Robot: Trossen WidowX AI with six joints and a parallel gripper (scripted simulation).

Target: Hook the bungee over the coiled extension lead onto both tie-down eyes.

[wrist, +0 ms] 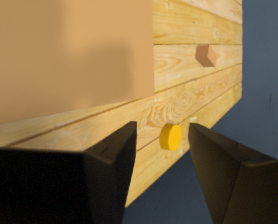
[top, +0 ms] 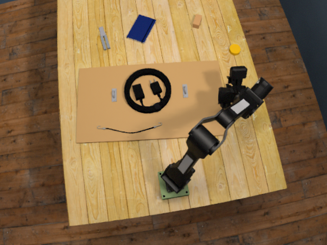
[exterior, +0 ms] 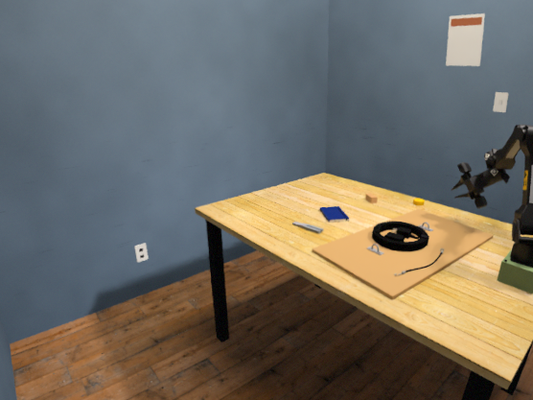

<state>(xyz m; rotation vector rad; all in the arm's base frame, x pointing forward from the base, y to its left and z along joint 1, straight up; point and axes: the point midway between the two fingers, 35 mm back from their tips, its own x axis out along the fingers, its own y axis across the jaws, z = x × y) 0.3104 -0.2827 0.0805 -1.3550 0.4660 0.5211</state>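
The black coiled extension lead lies 9 cm ahead of my hand, 31 cm to the left of it and 12 cm below it. Also, from my hand: tan block: 40 cm ahead, 2 cm to the left, 13 cm below; board: 5 cm ahead, 31 cm to the left, 14 cm below; yellow disc: 22 cm ahead, 11 cm to the right, 14 cm below.
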